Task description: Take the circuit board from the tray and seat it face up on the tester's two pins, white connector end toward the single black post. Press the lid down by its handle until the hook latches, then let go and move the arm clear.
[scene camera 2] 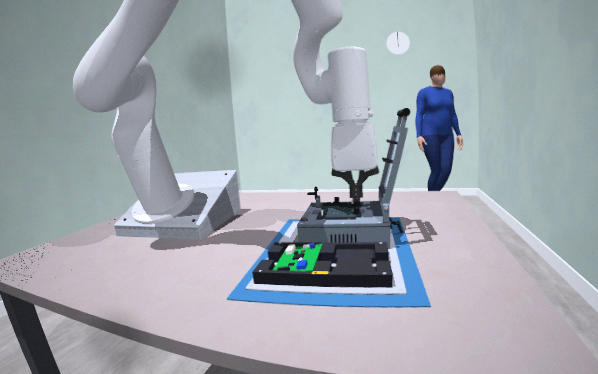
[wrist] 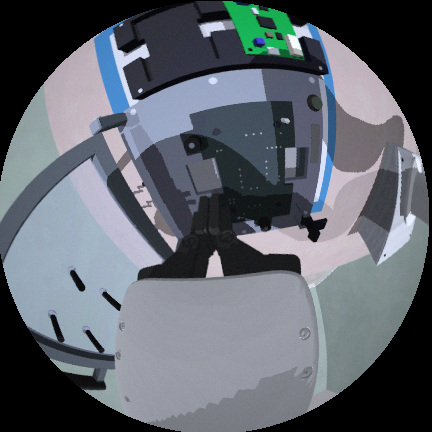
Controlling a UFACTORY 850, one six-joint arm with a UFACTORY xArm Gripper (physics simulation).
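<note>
The green circuit board point(scene camera 2: 311, 254) point(wrist: 250, 27) lies face up in the left part of the black tray point(scene camera 2: 290, 278) point(wrist: 170, 65) in the scene view. My gripper point(scene camera 2: 356, 199) point(wrist: 212, 206) is shut and empty, pointing down low over the rear of the grey tester point(scene camera 2: 315, 232) point(wrist: 235, 87). Black round posts point(wrist: 192, 145) point(wrist: 263, 223) and a small white pin point(wrist: 285, 120) stand on the tester; my fingers hide part of its bed. The lid point(scene camera 2: 393, 160) point(wrist: 45, 180) stands open and steep, its black handle point(scene camera 2: 403, 112) point(wrist: 82, 382) at the top. A black hook-like part point(scene camera 2: 315, 193) point(wrist: 314, 227) stands opposite.
The tray is close in front of the tester, both over a blue-edged mat point(scene camera 2: 330, 300). The raised lid is close to the right of my gripper in the scene view. The robot's base block point(scene camera 2: 220, 210) point(wrist: 380, 225) is on the other side. A person point(scene camera 2: 438, 115) stands behind the table.
</note>
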